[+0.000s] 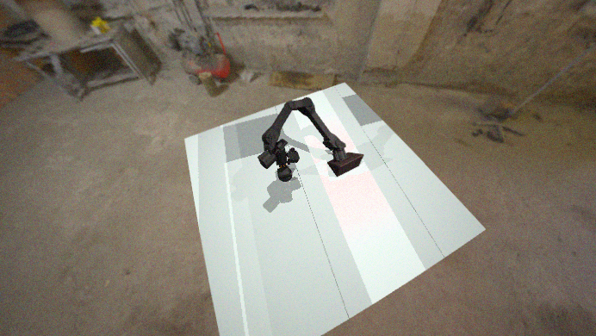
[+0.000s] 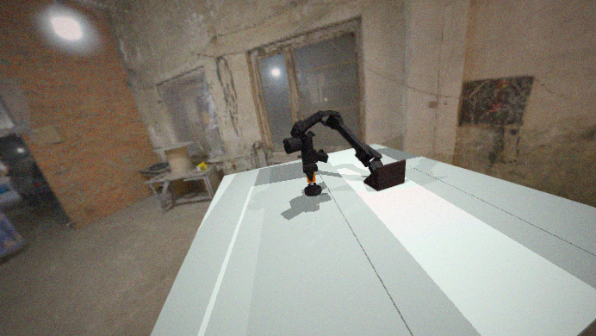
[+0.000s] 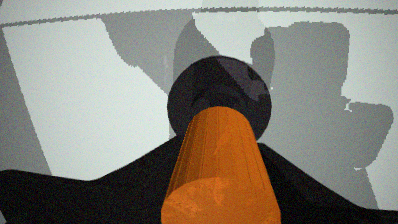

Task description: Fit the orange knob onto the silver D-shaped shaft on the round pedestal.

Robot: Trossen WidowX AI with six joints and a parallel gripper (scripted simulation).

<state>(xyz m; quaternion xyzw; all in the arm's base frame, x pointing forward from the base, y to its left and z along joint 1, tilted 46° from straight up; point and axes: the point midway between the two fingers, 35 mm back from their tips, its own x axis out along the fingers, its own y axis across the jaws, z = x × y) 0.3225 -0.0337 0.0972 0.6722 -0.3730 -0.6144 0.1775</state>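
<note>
My gripper tip is now 40 mm above the round pedestal. From my gripper tip the other things lie so: orange knob (30 mm above).
</note>
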